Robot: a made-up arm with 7 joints. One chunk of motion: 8 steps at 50 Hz.
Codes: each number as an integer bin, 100 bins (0 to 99) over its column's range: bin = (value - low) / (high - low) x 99, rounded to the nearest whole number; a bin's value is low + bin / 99 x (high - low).
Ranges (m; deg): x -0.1..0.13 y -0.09..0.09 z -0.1..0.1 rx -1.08..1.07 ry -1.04..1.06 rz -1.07..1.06
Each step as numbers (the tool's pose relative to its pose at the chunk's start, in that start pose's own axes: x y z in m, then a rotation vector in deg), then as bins.
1 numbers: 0.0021 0.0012 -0.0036 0.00 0.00 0.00
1 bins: 44 50 48 50 49 50
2 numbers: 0.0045 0.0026 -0.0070 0.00 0.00 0.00
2 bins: 45 51 46 50 49 50
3 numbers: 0.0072 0.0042 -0.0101 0.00 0.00 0.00
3 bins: 46 52 45 50 49 50
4 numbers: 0.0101 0.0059 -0.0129 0.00 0.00 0.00
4 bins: 47 53 43 50 49 50
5 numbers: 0.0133 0.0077 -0.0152 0.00 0.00 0.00
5 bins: 49 54 42 50 49 50
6 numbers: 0.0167 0.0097 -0.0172 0.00 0.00 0.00
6 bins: 50 55 41 50 49 50
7 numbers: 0.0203 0.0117 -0.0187 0.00 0.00 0.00
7 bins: 52 56 40 50 49 50
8 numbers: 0.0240 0.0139 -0.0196 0.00 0.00 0.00
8 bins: 53 57 40 50 49 50
